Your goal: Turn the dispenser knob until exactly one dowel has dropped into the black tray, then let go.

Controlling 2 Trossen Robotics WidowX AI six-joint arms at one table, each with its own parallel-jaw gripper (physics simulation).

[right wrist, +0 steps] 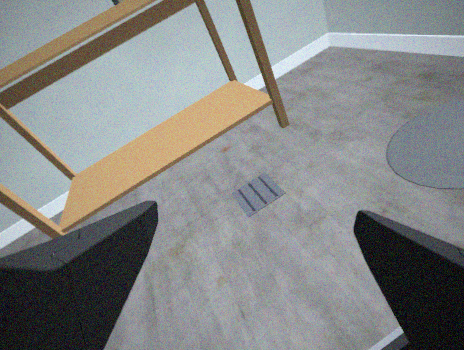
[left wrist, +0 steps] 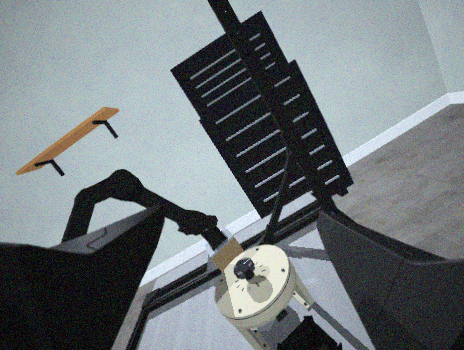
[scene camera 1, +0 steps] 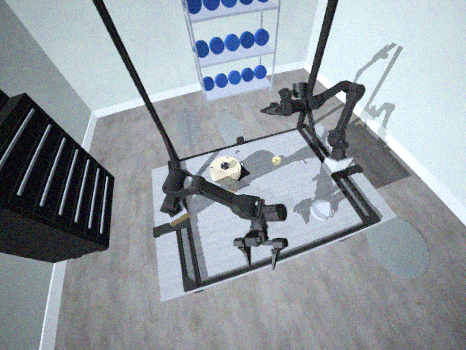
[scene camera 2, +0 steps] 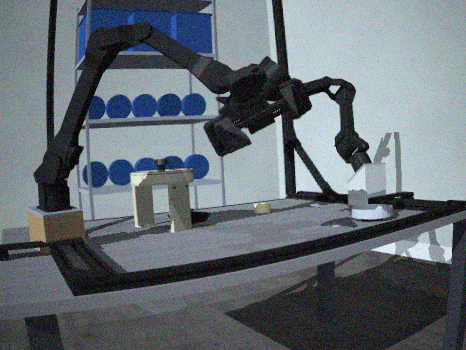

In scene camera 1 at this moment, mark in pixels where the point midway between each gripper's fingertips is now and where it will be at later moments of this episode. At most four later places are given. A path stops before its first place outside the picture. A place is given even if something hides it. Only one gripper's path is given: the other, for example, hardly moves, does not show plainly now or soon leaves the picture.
My right gripper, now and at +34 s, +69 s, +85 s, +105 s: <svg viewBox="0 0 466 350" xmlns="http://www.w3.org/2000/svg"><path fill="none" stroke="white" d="M261 268L250 215L223 164L225 164L220 161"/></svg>
